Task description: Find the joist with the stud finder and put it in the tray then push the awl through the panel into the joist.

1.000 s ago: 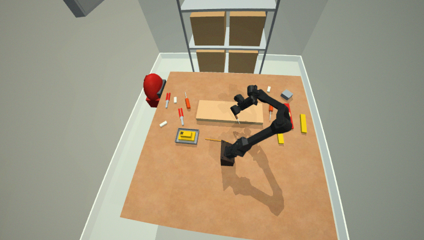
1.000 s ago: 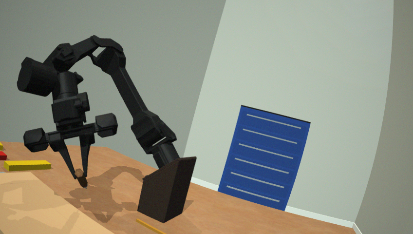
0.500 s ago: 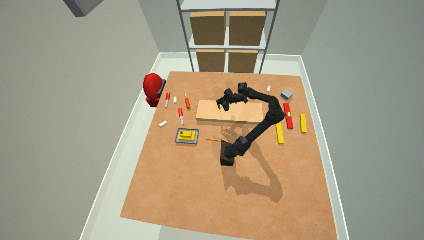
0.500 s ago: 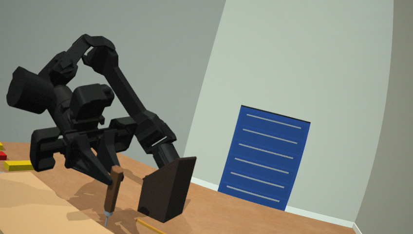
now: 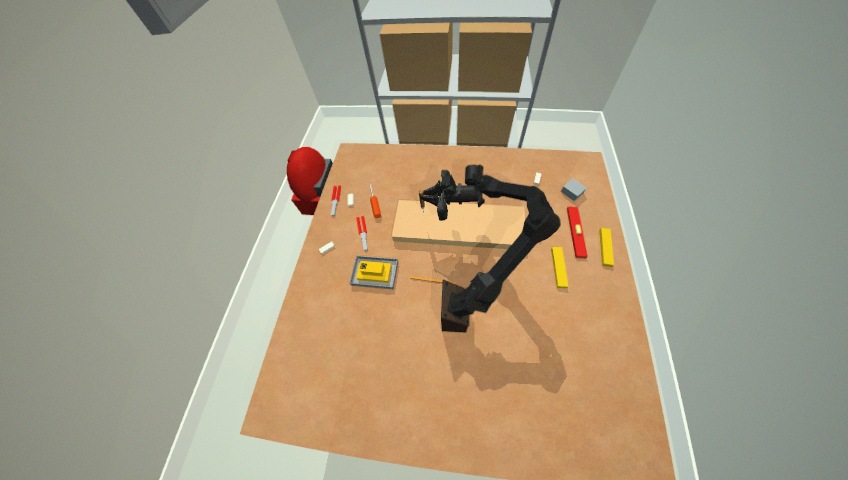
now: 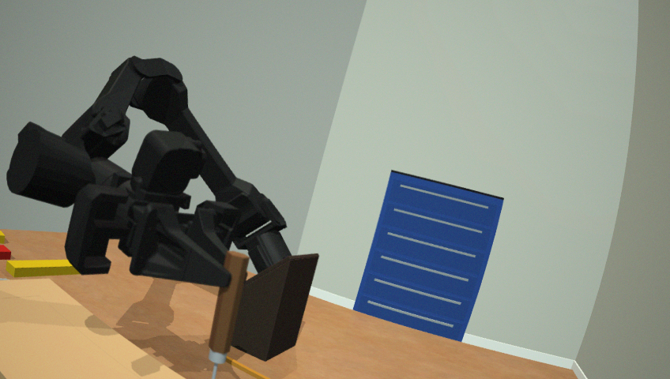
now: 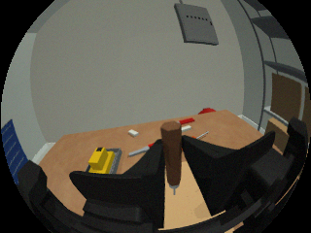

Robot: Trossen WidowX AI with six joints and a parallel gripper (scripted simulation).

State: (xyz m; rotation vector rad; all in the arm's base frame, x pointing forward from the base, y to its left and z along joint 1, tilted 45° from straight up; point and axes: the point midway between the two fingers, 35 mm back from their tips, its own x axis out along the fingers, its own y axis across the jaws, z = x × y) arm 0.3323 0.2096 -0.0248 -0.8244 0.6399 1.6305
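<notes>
The awl lies 50 mm below my gripper tip. From my gripper tip the other things lie so: red level (100 mm ahead, 610 mm to the right, 190 mm below); yellow stud finder (250 mm behind, 150 mm to the left, 150 mm below); grey tray (250 mm behind, 130 mm to the left, 190 mm below).
</notes>
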